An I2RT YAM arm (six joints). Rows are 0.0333 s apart.
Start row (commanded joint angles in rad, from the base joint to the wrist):
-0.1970, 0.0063, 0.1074, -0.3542, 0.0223, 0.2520
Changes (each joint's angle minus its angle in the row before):
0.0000, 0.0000, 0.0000, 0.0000, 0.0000, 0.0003
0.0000, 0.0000, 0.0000, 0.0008, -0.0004, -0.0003
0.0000, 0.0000, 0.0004, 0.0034, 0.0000, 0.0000
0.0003, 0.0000, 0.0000, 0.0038, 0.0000, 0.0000
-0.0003, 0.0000, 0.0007, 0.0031, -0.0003, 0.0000
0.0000, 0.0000, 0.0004, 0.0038, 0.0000, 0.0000
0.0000, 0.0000, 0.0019, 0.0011, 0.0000, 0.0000
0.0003, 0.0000, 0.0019, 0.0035, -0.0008, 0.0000
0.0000, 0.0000, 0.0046, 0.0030, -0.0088, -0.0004
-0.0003, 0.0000, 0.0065, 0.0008, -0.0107, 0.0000
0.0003, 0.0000, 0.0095, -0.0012, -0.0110, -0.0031
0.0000, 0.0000, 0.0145, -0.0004, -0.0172, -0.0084
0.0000, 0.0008, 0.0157, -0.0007, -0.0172, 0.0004
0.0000, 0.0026, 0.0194, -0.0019, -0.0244, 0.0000
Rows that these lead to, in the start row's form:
-0.1970, 0.0063, 0.1074, -0.3542, 0.0223, 0.2523
-0.1970, 0.0063, 0.1074, -0.3534, 0.0219, 0.2520
-0.1970, 0.0063, 0.1078, -0.3500, 0.0219, 0.2520
-0.1967, 0.0063, 0.1078, -0.3462, 0.0219, 0.2520
-0.1970, 0.0063, 0.1085, -0.3431, 0.0216, 0.2520
-0.1970, 0.0063, 0.1089, -0.3393, 0.0216, 0.2520
-0.1970, 0.0063, 0.1108, -0.3382, 0.0216, 0.2520
-0.1967, 0.0063, 0.1127, -0.3347, 0.0208, 0.2520
-0.1967, 0.0063, 0.1173, -0.3317, 0.0120, 0.2516
-0.1970, 0.0063, 0.1238, -0.3309, 0.0013, 0.2516
-0.1967, 0.0063, 0.1333, -0.3321, -0.0097, 0.2485
-0.1967, 0.0063, 0.1478, -0.3325, -0.0269, 0.2401
-0.1967, 0.0071, 0.1635, -0.3332, -0.0441, 0.2405
-0.1967, 0.0097, 0.1829, -0.3351, -0.0685, 0.2405

